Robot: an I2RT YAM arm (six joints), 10 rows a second.
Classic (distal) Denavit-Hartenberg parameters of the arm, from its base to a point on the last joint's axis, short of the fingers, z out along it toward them. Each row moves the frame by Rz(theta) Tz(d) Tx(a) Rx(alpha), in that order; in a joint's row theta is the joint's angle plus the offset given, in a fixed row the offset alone. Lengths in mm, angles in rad.
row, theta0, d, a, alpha
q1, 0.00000, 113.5, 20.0, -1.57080
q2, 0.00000, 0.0, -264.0, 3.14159
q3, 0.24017, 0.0, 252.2, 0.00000
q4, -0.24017, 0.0, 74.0, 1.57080
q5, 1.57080, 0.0, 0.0, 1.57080
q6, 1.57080, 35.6, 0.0, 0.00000
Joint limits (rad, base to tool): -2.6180..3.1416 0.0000..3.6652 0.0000..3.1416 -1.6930..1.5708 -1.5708..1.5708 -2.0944..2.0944
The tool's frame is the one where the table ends.
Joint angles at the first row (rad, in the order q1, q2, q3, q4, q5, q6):
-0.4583 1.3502 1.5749 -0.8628 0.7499 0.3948
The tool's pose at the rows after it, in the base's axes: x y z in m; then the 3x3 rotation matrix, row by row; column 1 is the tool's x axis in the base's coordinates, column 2 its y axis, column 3 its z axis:
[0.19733 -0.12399 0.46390], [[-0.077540 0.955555 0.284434], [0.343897 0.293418 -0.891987], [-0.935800 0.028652 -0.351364]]
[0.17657 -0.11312 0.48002], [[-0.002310 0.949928 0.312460], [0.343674 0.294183 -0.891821], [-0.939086 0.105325 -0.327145]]
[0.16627 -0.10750 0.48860], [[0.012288 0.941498 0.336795], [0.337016 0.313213 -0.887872], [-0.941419 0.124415 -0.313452]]
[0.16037 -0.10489 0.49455], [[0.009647 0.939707 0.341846], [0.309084 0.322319 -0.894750], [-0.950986 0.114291 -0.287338]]
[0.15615 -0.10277 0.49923], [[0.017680 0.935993 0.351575], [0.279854 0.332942 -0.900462], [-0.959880 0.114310 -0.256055]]
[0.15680 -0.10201 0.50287], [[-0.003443 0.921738 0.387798], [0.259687 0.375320 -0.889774], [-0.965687 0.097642 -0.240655]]
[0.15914 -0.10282 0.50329], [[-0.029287 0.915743 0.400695], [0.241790 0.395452 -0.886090], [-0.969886 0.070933 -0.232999]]
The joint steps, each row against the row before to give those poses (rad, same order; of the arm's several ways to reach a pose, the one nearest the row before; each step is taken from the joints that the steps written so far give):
0.0005 -0.0926 0.0646 -0.0151 -0.0097 -0.0143
0.0007 -0.0508 0.0339 -0.0406 -0.0162 0.0423
-0.0001 -0.0233 0.0219 -0.0174 -0.0190 -0.0067
-0.0007 -0.0155 0.0073 0.0128 0.0045 -0.0360
0.0004 -0.0165 -0.0037 0.0310 0.0015 -0.0314
0.0004 -0.0015 0.0048 0.0243 -0.0330 -0.0469
-0.0001 0.0029 -0.0033 0.0193 -0.0116 -0.0392

